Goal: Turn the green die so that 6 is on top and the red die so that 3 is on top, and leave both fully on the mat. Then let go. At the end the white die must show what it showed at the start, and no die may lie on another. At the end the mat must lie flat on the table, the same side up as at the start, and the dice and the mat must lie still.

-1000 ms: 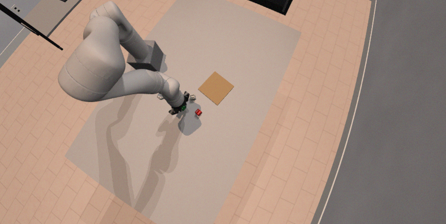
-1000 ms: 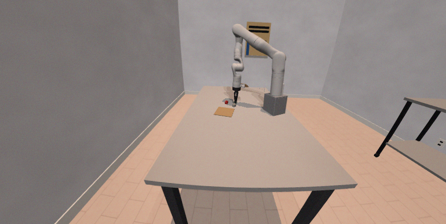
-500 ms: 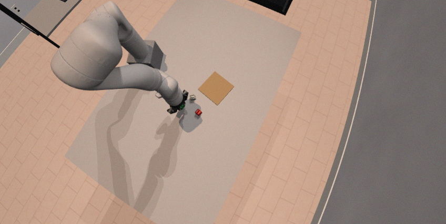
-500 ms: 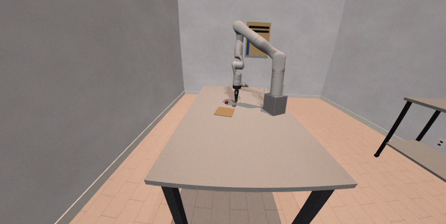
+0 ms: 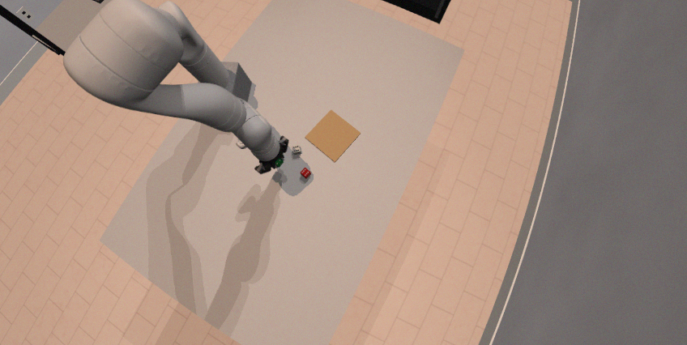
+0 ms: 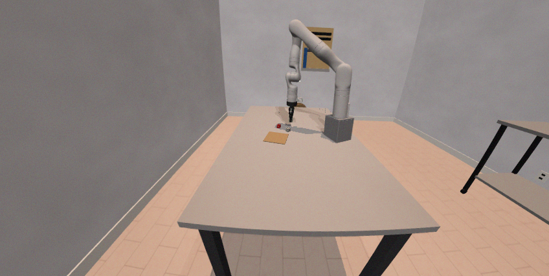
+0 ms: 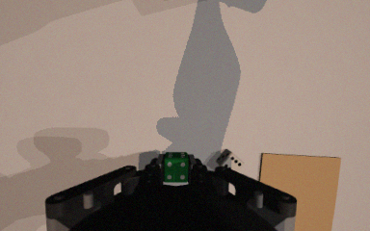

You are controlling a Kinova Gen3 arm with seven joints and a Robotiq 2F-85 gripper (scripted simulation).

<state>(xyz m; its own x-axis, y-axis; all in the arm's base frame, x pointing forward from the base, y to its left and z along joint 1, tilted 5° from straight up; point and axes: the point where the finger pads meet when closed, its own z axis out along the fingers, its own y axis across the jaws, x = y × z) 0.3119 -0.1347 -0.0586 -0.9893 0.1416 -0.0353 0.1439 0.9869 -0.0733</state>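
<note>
My gripper is now 7 cm to the right of the white die, 5 cm above it and 2 cm short of it. Also, from my hand: green die (1 cm below); then red die (9 cm ahead, 5 cm below, 2 cm to the left); then tan mat (18 cm to the left, 10 cm ahead, 6 cm below).
</note>
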